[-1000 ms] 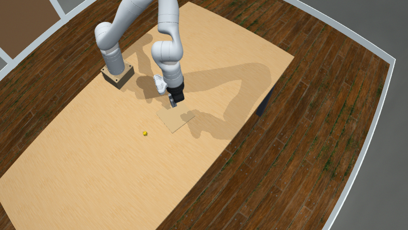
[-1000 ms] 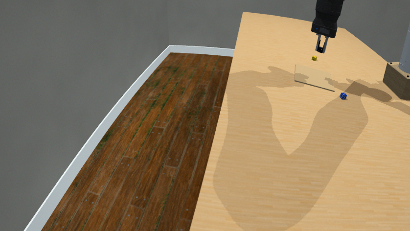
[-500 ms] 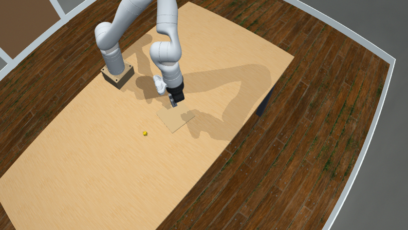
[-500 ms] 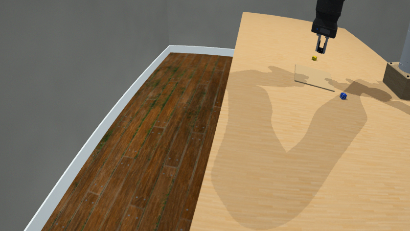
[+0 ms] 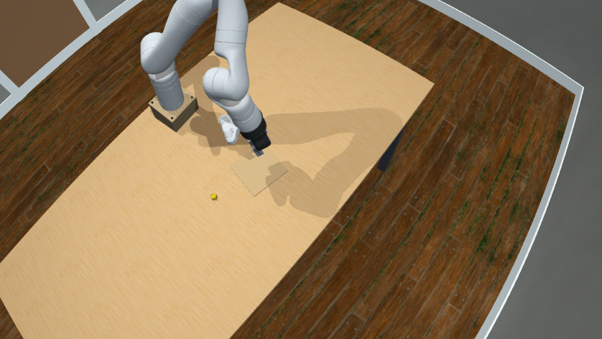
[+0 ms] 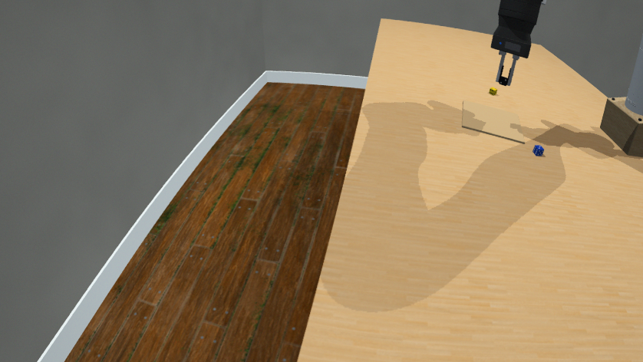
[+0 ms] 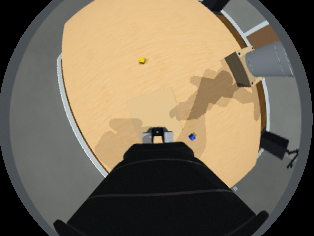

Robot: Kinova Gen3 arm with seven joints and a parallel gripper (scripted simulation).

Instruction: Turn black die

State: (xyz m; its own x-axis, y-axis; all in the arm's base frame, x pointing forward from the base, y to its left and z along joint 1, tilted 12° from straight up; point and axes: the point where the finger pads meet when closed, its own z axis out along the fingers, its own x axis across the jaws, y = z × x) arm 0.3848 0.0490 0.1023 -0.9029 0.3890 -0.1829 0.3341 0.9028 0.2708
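My hand is 11 cm above the tan mat and 1 cm to the left of it. Round my hand: black die: 1 cm below; blue die: 11 cm below, 10 cm to the left, 8 cm behind; yellow die: 18 cm to the right, 11 cm below, 4 cm behind.
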